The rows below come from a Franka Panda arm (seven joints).
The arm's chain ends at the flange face. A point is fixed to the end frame.
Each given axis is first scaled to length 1.
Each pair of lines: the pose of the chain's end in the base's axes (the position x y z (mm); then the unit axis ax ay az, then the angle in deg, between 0 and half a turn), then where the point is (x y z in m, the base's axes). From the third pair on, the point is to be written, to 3 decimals.
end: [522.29 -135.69 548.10 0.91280 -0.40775 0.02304 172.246]
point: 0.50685 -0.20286 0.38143
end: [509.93 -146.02 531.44 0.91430 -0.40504 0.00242 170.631]
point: 0.48648 -0.21472 0.36634
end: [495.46 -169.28 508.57 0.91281 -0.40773 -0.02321 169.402]
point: 0.462 -0.238 0.345
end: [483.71 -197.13 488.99 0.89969 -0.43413 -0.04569 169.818]
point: 0.441 -0.260 0.325
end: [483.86 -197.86 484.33 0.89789 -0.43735 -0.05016 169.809]
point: 0.439 -0.259 0.321
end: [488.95 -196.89 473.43 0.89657 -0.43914 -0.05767 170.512]
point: 0.443 -0.255 0.309
